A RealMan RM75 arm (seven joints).
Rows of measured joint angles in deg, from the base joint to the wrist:
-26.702, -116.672, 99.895, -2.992, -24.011, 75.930, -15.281
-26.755, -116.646, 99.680, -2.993, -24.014, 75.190, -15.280
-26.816, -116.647, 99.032, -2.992, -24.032, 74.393, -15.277
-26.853, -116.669, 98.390, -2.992, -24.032, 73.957, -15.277
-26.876, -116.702, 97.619, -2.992, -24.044, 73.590, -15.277
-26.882, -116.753, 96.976, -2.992, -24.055, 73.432, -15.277
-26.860, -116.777, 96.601, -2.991, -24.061, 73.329, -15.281
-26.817, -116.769, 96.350, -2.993, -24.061, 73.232, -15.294
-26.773, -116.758, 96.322, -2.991, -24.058, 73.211, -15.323
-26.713, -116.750, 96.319, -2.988, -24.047, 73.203, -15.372
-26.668, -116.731, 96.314, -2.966, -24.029, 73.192, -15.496
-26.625, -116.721, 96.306, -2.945, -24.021, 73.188, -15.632
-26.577, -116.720, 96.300, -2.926, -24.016, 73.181, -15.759
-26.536, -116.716, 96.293, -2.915, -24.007, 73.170, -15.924
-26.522, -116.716, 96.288, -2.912, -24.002, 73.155, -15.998
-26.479, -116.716, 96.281, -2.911, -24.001, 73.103, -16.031
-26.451, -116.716, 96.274, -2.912, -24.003, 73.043, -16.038
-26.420, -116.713, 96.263, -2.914, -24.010, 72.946, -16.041
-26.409, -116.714, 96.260, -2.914, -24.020, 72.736, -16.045
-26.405, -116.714, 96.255, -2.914, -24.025, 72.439, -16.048
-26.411, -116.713, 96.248, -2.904, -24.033, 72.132, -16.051
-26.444, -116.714, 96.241, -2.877, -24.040, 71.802, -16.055
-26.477, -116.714, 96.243, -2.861, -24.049, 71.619, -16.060
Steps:
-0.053, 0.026, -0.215, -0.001, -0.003, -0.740, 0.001
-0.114, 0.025, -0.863, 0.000, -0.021, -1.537, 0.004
-0.151, 0.003, -1.505, 0.000, -0.021, -1.973, 0.004
-0.174, -0.030, -2.276, 0.000, -0.033, -2.340, 0.004
-0.180, -0.081, -2.919, 0.000, -0.044, -2.498, 0.004
-0.158, -0.105, -3.294, 0.001, -0.050, -2.601, 0.000
-0.115, -0.097, -3.545, -0.001, -0.050, -2.698, -0.013
-0.071, -0.086, -3.573, 0.001, -0.047, -2.719, -0.042
-0.011, -0.078, -3.576, 0.004, -0.036, -2.727, -0.091
0.034, -0.059, -3.581, 0.026, -0.018, -2.738, -0.215
0.077, -0.049, -3.589, 0.047, -0.010, -2.742, -0.351
0.125, -0.048, -3.595, 0.066, -0.005, -2.749, -0.478
0.166, -0.044, -3.602, 0.077, 0.004, -2.760, -0.643
0.180, -0.044, -3.607, 0.080, 0.009, -2.775, -0.717
0.223, -0.044, -3.614, 0.081, 0.010, -2.827, -0.750
0.251, -0.044, -3.621, 0.080, 0.008, -2.887, -0.757
0.282, -0.041, -3.632, 0.078, 0.001, -2.984, -0.760
0.293, -0.042, -3.635, 0.078, -0.009, -3.194, -0.764
0.297, -0.042, -3.640, 0.078, -0.014, -3.491, -0.767
0.291, -0.041, -3.647, 0.088, -0.022, -3.798, -0.770
0.258, -0.042, -3.654, 0.115, -0.029, -4.128, -0.774
0.225, -0.042, -3.652, 0.131, -0.038, -4.311, -0.779

